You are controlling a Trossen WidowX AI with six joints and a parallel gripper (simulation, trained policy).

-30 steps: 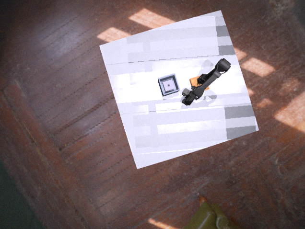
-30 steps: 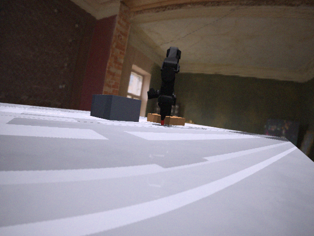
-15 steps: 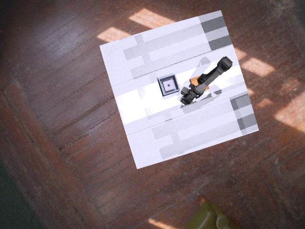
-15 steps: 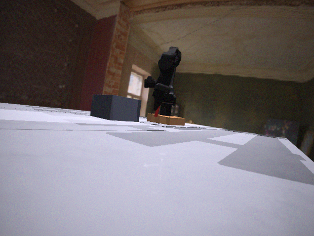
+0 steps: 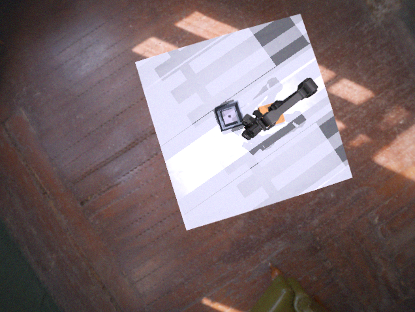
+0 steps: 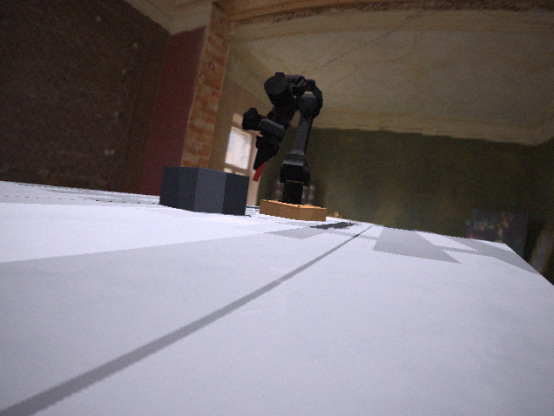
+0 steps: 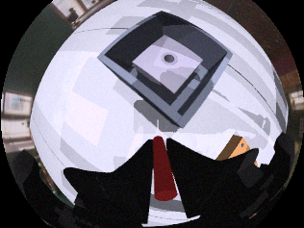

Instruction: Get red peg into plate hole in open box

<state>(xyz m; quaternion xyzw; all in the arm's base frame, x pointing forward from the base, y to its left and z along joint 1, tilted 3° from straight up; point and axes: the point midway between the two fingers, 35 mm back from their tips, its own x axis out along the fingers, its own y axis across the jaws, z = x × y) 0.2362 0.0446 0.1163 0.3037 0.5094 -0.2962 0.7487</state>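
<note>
Right now the pale plate is 11 cm to the right of my gripper tip, 7 cm below it and 6 cm ahead of it. Round my gripper tip: red peg: 1 cm to the left, 1 cm behind, 1 cm above; dark box: 11 cm to the right, 9 cm below, 6 cm ahead.
</note>
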